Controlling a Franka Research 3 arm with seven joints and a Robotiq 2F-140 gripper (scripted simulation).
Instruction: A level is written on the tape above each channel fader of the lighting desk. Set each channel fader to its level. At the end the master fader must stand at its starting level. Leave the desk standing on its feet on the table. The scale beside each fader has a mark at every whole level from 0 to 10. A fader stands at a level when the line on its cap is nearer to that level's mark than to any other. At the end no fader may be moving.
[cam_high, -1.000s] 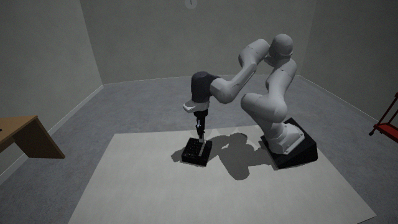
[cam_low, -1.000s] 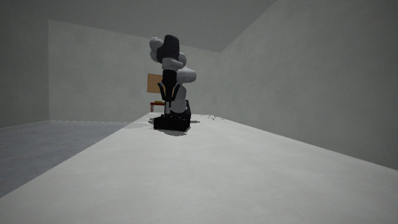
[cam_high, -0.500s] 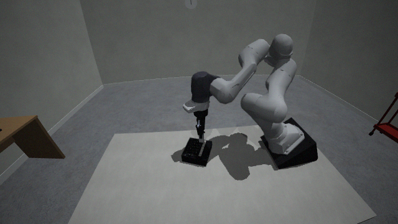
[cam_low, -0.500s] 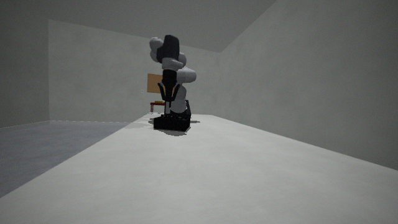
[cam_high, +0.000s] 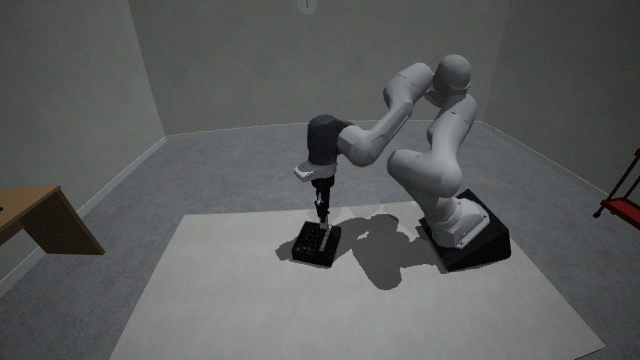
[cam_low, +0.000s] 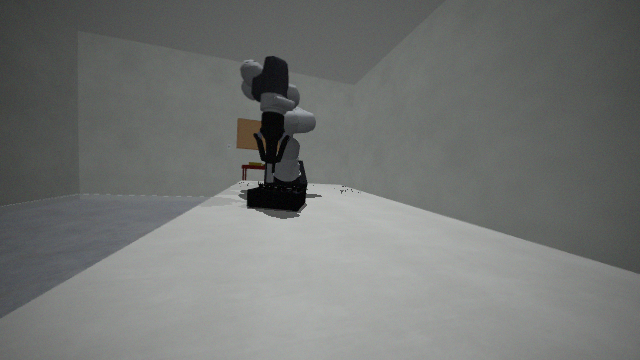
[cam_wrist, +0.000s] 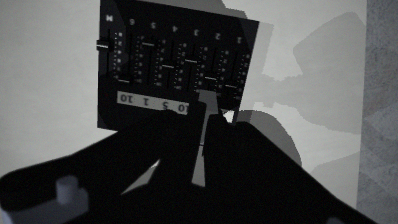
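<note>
My hand is 2 cm short of the channel 2 fader cap, 1 cm to the left of it and 4 cm above it. Round my hand: channel 1 fader cap: 1 cm ahead, 3 cm to the right, 4 cm below; master fader cap: 8 cm ahead, 9 cm to the left, 4 cm below.
</note>
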